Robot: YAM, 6 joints.
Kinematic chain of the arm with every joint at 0, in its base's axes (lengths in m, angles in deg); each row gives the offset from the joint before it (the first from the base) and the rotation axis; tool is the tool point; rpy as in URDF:
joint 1: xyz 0 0 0.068 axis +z
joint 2: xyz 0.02 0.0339 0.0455 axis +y
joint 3: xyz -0.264 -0.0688 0 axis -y
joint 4: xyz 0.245 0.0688 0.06 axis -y
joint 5: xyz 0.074 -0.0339 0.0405 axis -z
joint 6: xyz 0.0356 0 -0.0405 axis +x
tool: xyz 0 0 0 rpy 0 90 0
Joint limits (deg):
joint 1: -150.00..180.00
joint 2: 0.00..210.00
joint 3: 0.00..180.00
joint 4: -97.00..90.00
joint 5: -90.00..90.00
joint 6: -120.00..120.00
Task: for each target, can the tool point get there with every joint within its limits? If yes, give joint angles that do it. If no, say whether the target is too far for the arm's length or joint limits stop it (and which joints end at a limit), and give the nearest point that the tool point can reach.
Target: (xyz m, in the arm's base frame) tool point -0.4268 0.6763 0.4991
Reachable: no: too far | nearest point -0.3101 0.4913 0.3909 | short by 0.244 m
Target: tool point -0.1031 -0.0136 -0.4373
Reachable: no: joint limits stop it (at a limit: joint 1, joint 2) | nearest point -0.1299 -0.0041 -0.3601 | short by 0.082 m
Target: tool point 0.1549 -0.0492 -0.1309
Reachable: yes | joints -5.85 165.76 33.86 43.36 68.60 -30.92
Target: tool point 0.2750 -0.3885 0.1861
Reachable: yes | joints -57.36 130.98 110.41 -51.18 -38.27 18.78
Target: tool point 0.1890 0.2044 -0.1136
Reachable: yes | joints 41.61 157.18 44.27 56.68 -50.11 86.29
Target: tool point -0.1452 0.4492 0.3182
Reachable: yes | joints 108.77 111.56 96.67 -4.35 11.43 42.45
